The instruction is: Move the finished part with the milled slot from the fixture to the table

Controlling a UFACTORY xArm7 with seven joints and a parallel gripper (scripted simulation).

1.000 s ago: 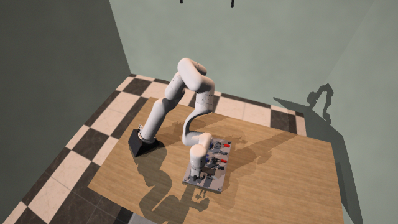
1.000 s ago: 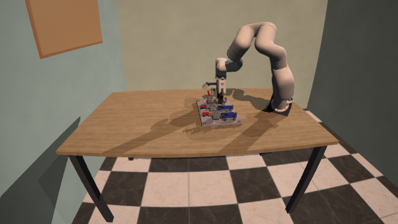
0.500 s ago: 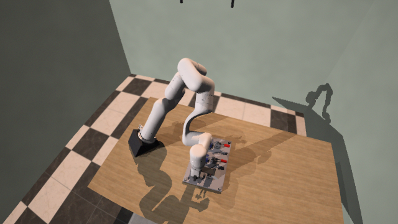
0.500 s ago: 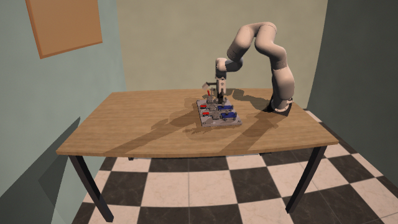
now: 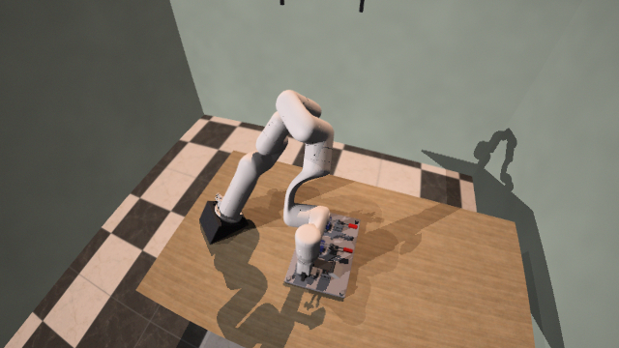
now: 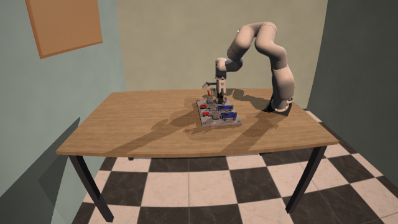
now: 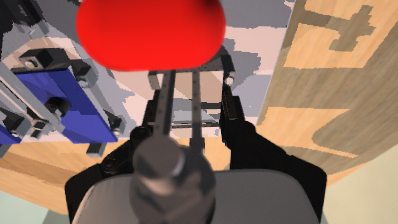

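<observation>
My gripper is now 100 mm to the right of the blue blank, 40 mm past it and 20 mm above it. The rest, counted from my hand: grey fixture plate 120 mm to the left, 40 mm below, 10 mm ahead; grey finished part 10 mm below, 10 mm behind.
</observation>
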